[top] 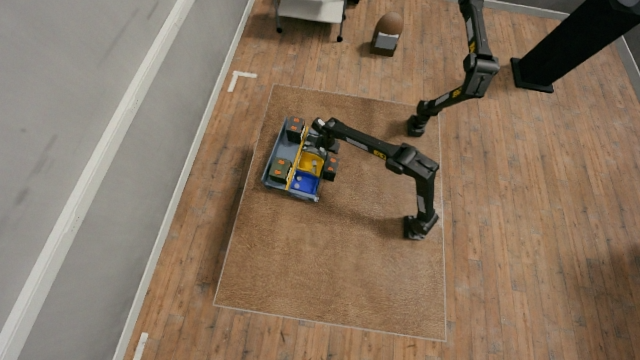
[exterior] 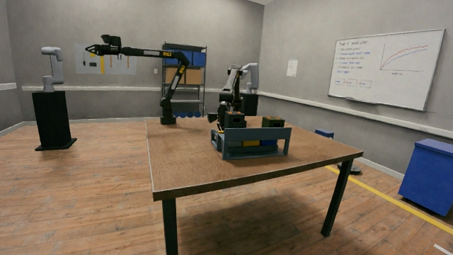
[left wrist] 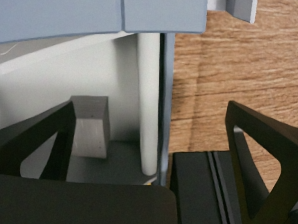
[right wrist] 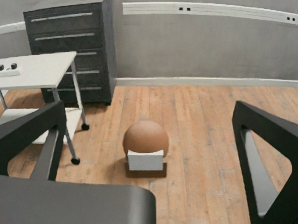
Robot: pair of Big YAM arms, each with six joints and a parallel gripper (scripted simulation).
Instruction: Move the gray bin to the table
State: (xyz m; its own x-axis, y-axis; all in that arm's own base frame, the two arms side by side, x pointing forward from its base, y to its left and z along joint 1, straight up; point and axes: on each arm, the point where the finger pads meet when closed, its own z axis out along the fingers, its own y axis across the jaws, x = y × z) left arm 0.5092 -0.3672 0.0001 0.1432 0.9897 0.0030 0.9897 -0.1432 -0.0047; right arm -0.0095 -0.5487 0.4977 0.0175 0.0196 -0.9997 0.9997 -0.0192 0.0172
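Now: left hand 8 cm short of the gray open bin and 1 cm to the left of it. The rest, counted from my left hand: blue-gray shelf: 12 cm ahead, 10 cm to the left, 2 cm above; yellow bin: 10 cm ahead, 10 cm to the left; blue bin: 11 cm ahead, 21 cm to the left.
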